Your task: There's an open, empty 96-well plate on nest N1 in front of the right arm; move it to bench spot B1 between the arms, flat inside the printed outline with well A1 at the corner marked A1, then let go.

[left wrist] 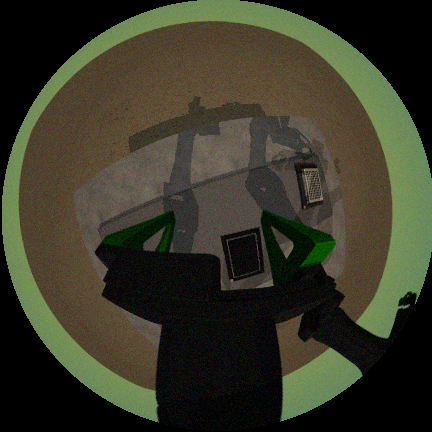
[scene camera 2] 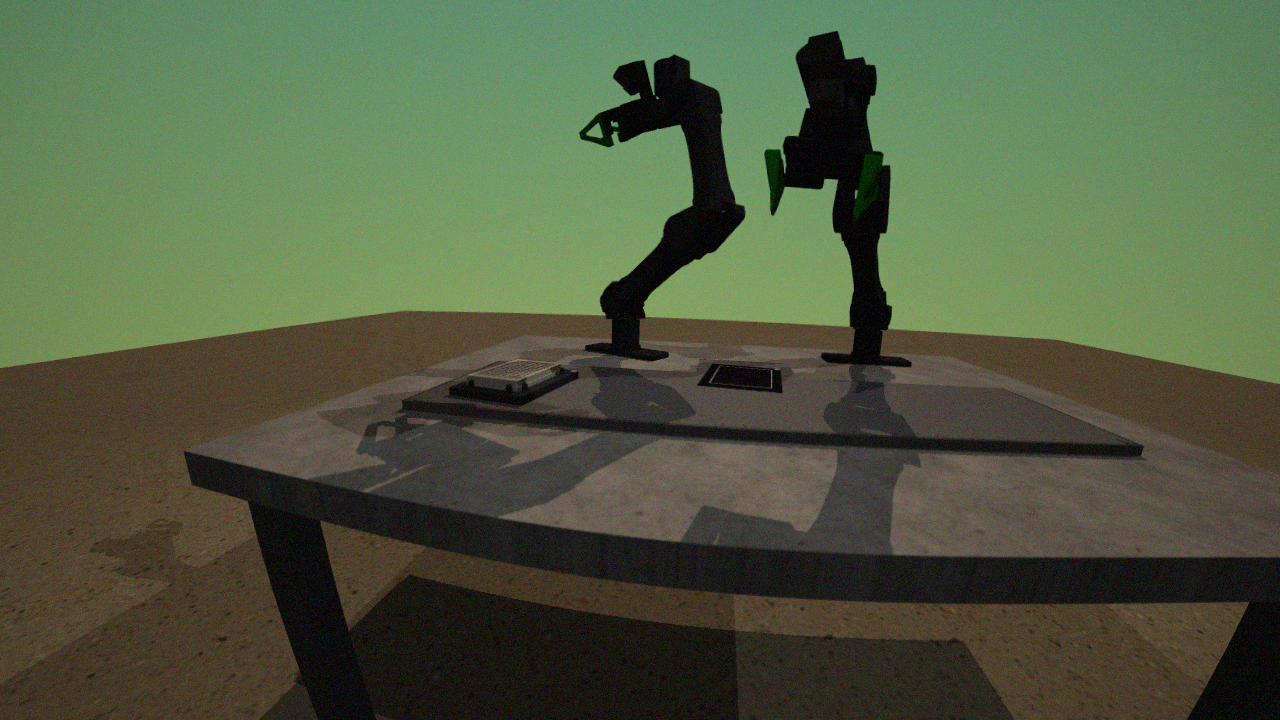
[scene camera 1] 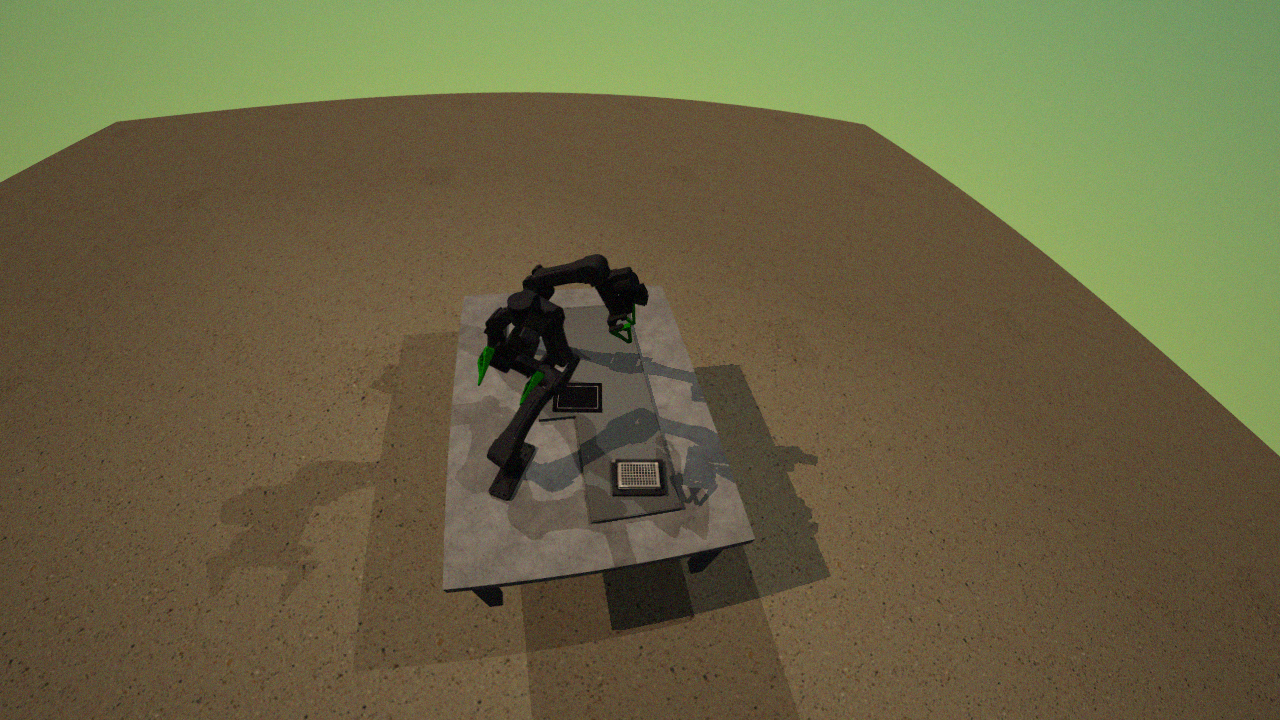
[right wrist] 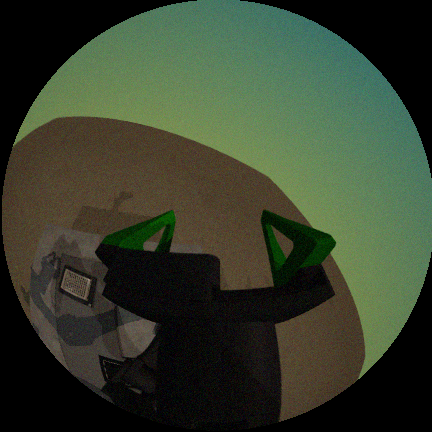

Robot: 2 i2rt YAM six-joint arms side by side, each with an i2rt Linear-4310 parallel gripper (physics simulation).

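Frame: origin at the left arm's base, x ahead, y left, z up, level; centimetres.
Seen in the pictures: left gripper, fingertip midpoint: [left wrist: 217, 214] [scene camera 2: 811, 216] [scene camera 1: 632, 333]; right gripper, fingertip midpoint: [scene camera 2: 591, 131] [scene camera 1: 500, 394] [right wrist: 217, 214]; left arm's base, link origin: [scene camera 2: 865, 361] [scene camera 1: 496, 342]; right arm's base, link origin: [scene camera 2: 625, 353] [scene camera 1: 512, 469].
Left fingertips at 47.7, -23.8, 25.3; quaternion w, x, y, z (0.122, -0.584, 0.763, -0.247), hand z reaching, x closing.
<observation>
Offsets run from my left fingertips to a thing's middle, as dx, dy, dz. "spot": to the spot under its first point. Level surfaces: height alone.
The pale 96-well plate {-2.0, -39.0, -22.2} [scene camera 1: 639, 474] [scene camera 2: 514, 373] [left wrist: 313, 185] [right wrist: 76, 284] sits flat on the dark nest N1 {spot: -9.6, -42.9, -22.9} [scene camera 1: 615, 490]. Spot B1 {spot: -18.0, -6.5, -23.9} [scene camera 1: 577, 397] [scene camera 2: 742, 377] [left wrist: 243, 254] is a dark pad with a thin pale printed outline; it is bare. The A1 lettering is too small to read. My right gripper [scene camera 1: 501, 392] [scene camera 2: 591, 133] [right wrist: 217, 214] is open and empty, high above the bench and well apart from the plate, tilted toward the far floor. My left gripper [scene camera 1: 623, 331] [scene camera 2: 815, 214] [left wrist: 217, 214] is open and empty, high above the bench, pointing down.
A raised grey board {dz -24.0} [scene camera 1: 626, 512] [scene camera 2: 1029, 420] carries the nest and the pad on the table {dz -25.3} [scene camera 1: 501, 564] [scene camera 2: 626, 501]. In the left wrist view the right arm [left wrist: 345, 332] shows at the lower right. Arm shadows cross the board and the table.
</observation>
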